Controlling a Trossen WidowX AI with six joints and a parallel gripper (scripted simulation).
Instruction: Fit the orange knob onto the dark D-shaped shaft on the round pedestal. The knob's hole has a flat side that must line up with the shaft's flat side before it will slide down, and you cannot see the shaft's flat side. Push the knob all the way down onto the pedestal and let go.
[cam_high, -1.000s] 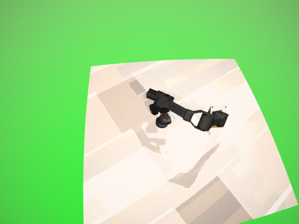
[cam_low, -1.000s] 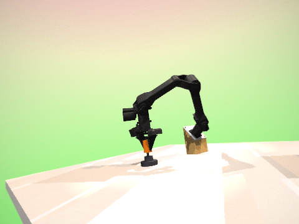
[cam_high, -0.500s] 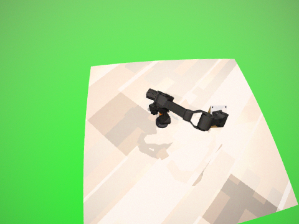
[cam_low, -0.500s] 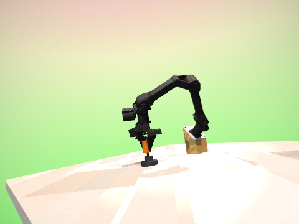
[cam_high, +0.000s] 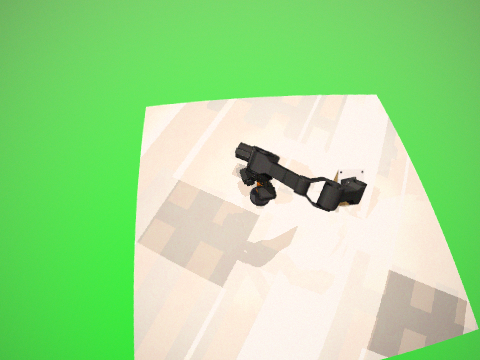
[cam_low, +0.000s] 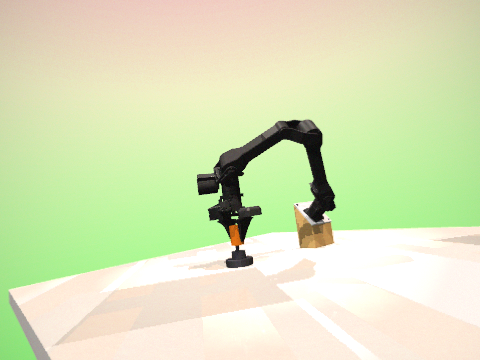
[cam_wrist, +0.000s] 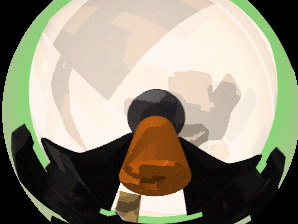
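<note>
The orange knob lies 2 cm above my gripper tip. Round my gripper tip: dark round pedestal (4 cm below).
</note>
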